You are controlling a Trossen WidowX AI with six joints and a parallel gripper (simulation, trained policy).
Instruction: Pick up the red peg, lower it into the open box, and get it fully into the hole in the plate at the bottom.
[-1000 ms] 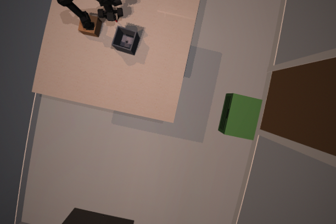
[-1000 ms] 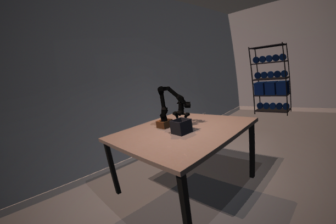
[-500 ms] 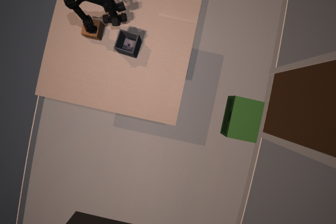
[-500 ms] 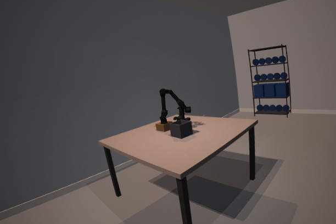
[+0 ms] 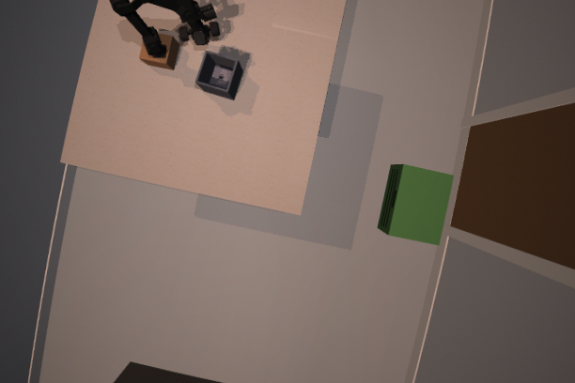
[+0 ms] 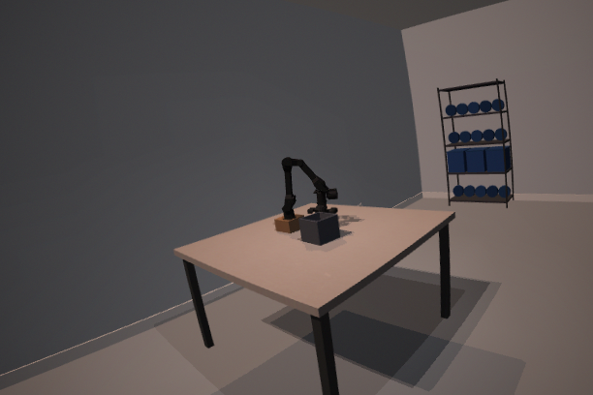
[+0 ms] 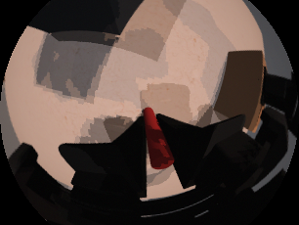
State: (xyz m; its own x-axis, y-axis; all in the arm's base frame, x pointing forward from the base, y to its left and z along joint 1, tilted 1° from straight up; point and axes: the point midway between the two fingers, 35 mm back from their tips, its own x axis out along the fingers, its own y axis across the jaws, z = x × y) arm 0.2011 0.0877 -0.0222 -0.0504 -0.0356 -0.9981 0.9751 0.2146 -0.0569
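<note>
Now: the grey plate 20 cm to the right of my gripper tip, 10 cm ahead of it and 2 cm above it. The rest, counted from my gripper tip: red peg: 2 cm above.
</note>
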